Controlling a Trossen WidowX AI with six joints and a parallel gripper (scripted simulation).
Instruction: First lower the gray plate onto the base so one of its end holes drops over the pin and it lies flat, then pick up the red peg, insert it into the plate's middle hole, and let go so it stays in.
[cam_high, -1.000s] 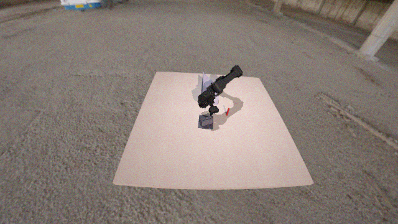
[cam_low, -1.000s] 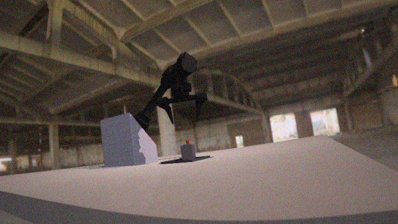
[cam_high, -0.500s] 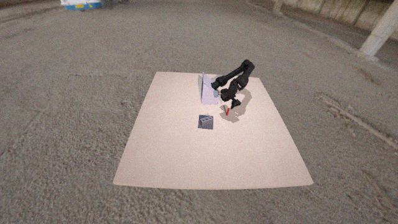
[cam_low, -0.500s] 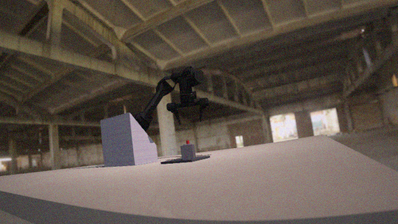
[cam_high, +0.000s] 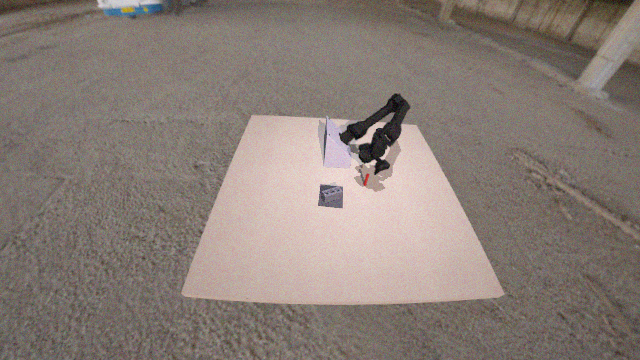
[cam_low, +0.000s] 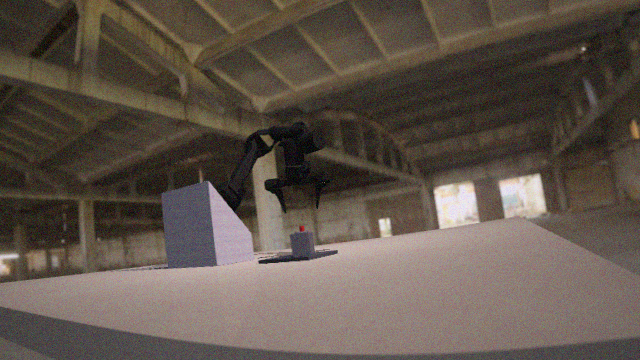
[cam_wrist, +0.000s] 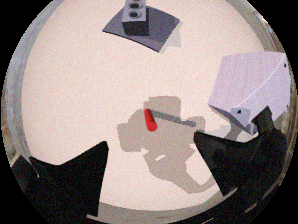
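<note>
Now: the red peg 10 mm behind my gripper tip and 80 mm below it. The rest, counted from my gripper tip: dark flat base (70 mm ahead, 180 mm to the right, 110 mm below); gray plate (80 mm ahead, 200 mm to the right, 80 mm below).
</note>
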